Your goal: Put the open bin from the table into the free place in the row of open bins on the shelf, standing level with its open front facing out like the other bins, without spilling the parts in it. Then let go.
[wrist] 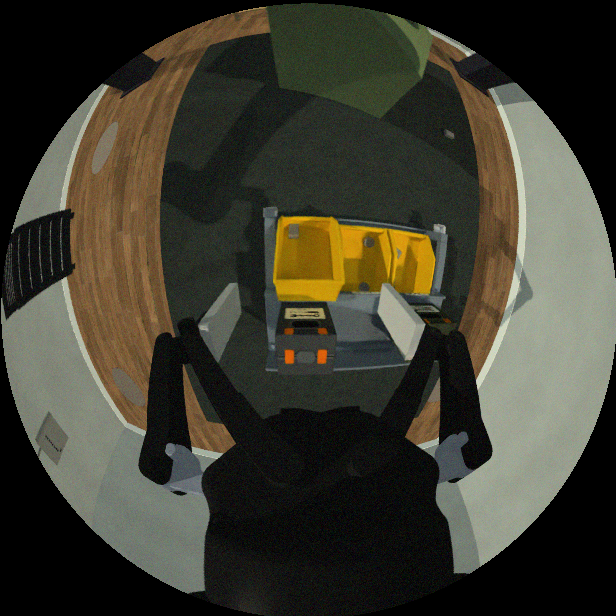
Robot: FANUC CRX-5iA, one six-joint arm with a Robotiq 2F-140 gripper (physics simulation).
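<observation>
I look down on a grey shelf unit (353,298) with three yellow open bins side by side. The left bin (306,261) looks larger and reaches further toward me than the middle bin (364,264) and the right bin (411,265). It holds a small grey part (294,231). The middle bin also holds grey parts. My gripper (310,324) is open and empty. Its two light pads stand wide apart, on either side of the shelf's front and below the left bin in the picture. I cannot tell whether the left bin stands level.
A dark grey box with orange buttons (305,340) sits on a lower shelf level under the left bin. Another dark item (432,317) sits at the lower right, partly hidden by my right finger. A green block (350,51) lies at the far edge.
</observation>
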